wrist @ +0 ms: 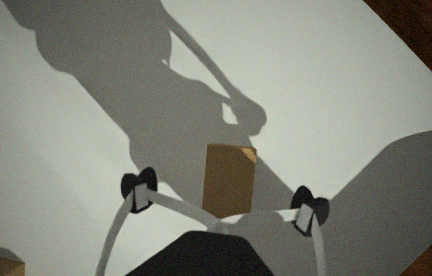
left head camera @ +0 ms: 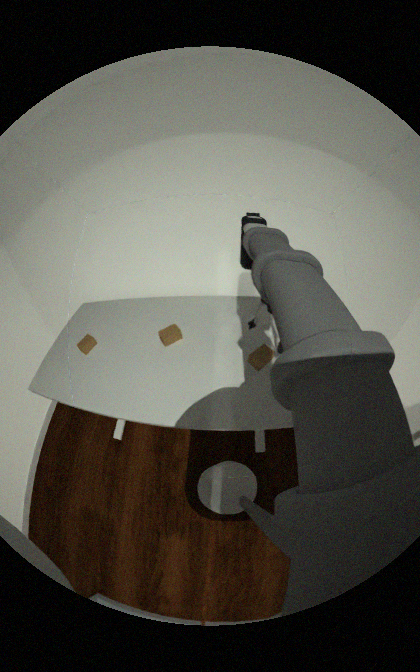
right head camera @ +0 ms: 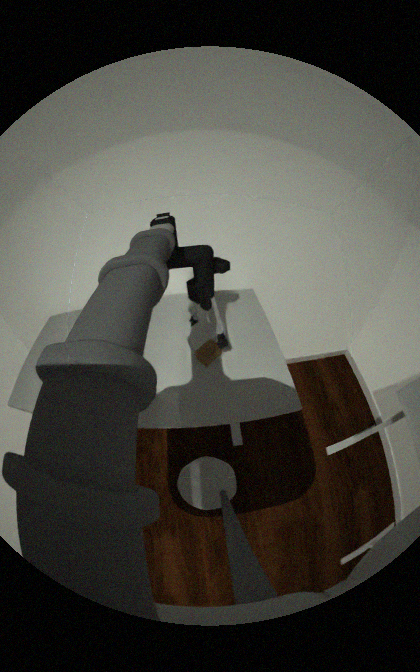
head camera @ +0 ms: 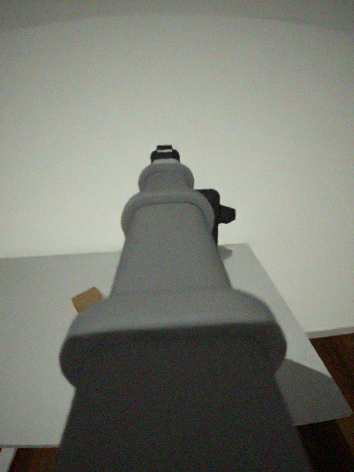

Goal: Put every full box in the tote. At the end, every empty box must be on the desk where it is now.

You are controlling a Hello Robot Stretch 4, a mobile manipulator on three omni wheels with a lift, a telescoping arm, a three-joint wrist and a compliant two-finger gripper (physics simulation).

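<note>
A brown box (left head camera: pixel 260 357) (right head camera: pixel 208 353) (wrist: pixel 229 181) stands on the white desk (head camera: pixel 30 350) (left head camera: pixel 125 370) (right head camera: pixel 260 340) (wrist: pixel 325 75), in the arm's shadow. My gripper (right head camera: pixel 208 331) (wrist: pixel 223 192) is open above the desk, and in the wrist view the box shows between and beyond the spread fingertips. A second box (head camera: pixel 87 299) (left head camera: pixel 170 335) stands left of it, and a third box (left head camera: pixel 87 344) stands near the desk's left end. Part of a box (wrist: pixel 11 267) shows at the wrist view's lower left corner. I cannot tell which boxes are full. The tote does not show.
My arm (head camera: pixel 167 260) (left head camera: pixel 310 310) (right head camera: pixel 120 300) reaches over the desk and hides part of it. A pale wall (head camera: pixel 175 90) stands behind the desk. The desk's right edge shows in the head view, with brown wooden floor (left head camera: pixel 150 500) (right head camera: pixel 340 400) beyond and in front.
</note>
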